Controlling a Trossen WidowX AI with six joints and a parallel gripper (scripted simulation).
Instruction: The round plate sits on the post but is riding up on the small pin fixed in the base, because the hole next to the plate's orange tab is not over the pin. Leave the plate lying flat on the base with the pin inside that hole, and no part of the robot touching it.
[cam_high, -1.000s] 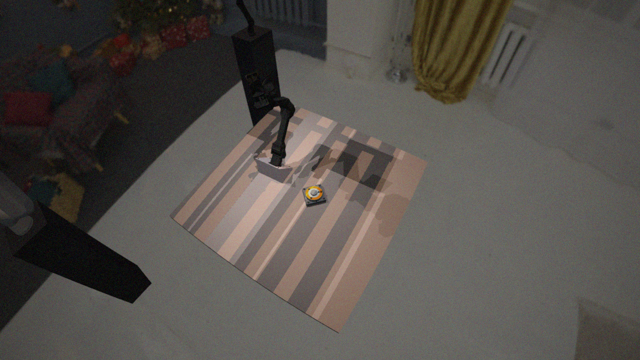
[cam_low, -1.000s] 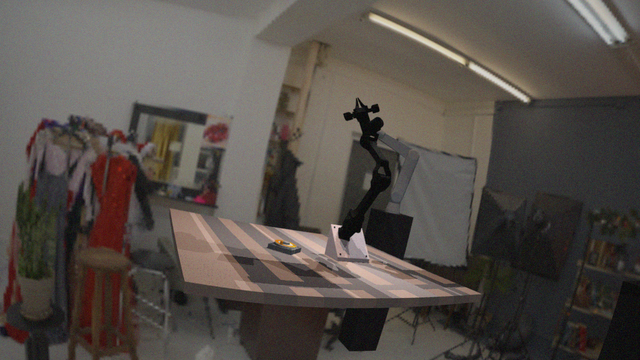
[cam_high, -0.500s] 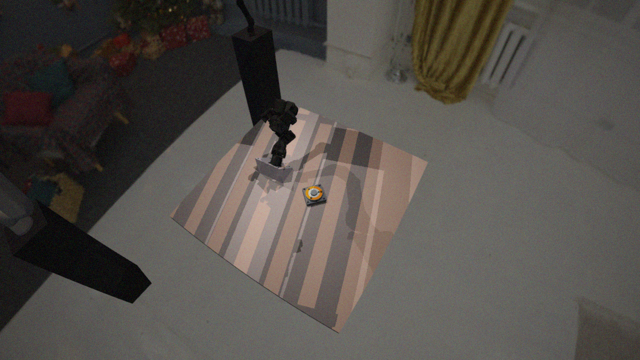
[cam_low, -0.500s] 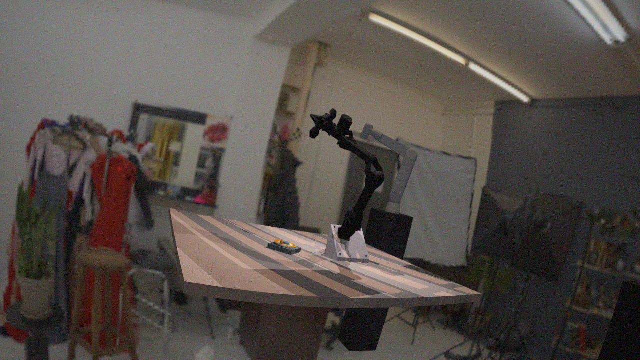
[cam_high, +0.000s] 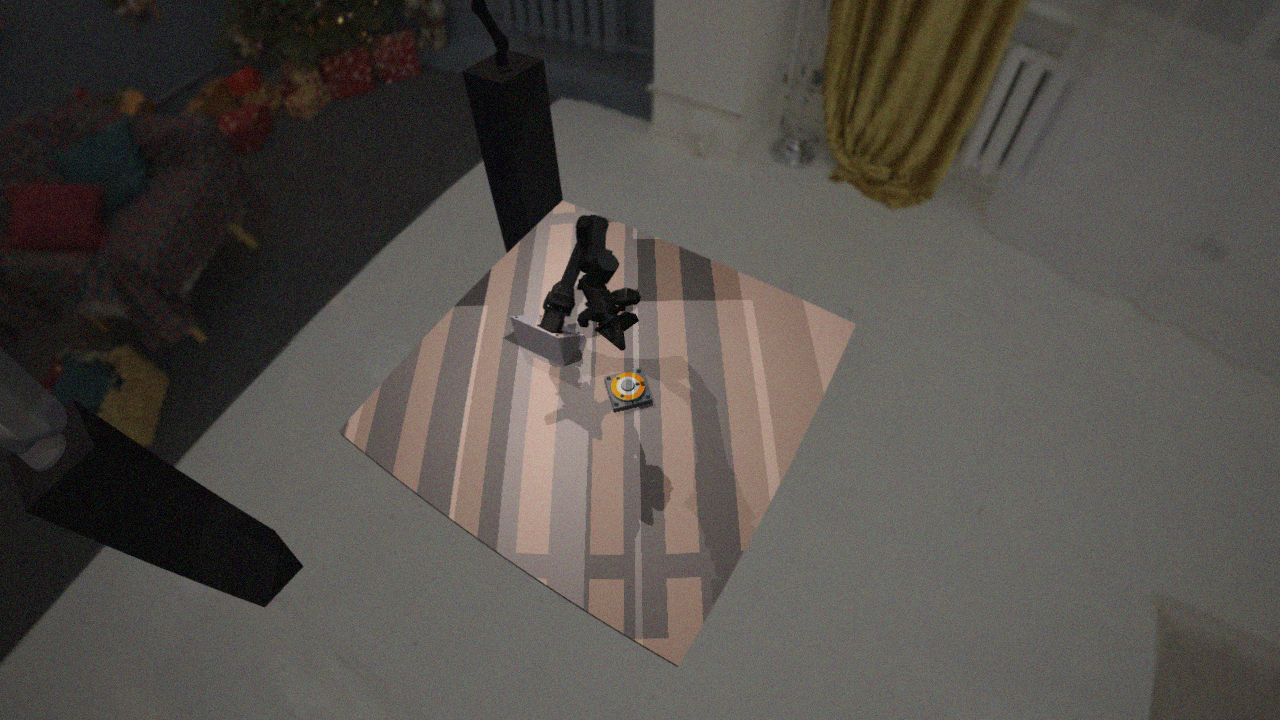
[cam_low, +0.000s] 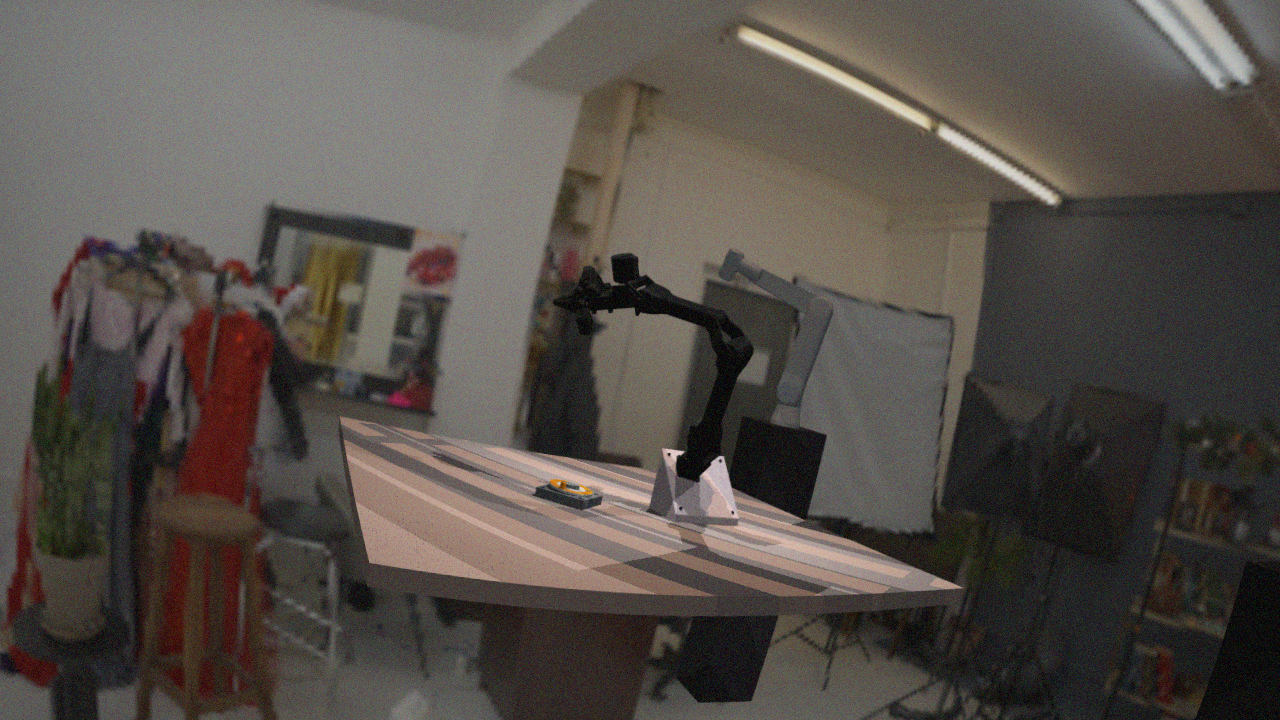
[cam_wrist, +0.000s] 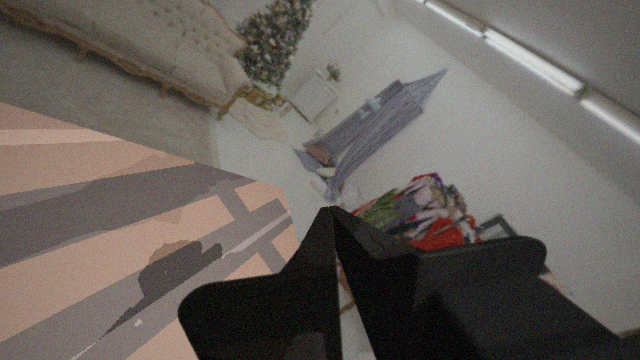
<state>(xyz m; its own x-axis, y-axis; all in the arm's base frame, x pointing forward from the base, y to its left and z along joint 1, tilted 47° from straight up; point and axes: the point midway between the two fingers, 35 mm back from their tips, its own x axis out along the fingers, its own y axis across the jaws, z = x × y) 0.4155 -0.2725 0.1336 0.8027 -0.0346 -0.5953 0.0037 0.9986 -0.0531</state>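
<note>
My gripper tip is now 10 cm past the square base, 13 cm to the right of it and 43 cm above it.
</note>
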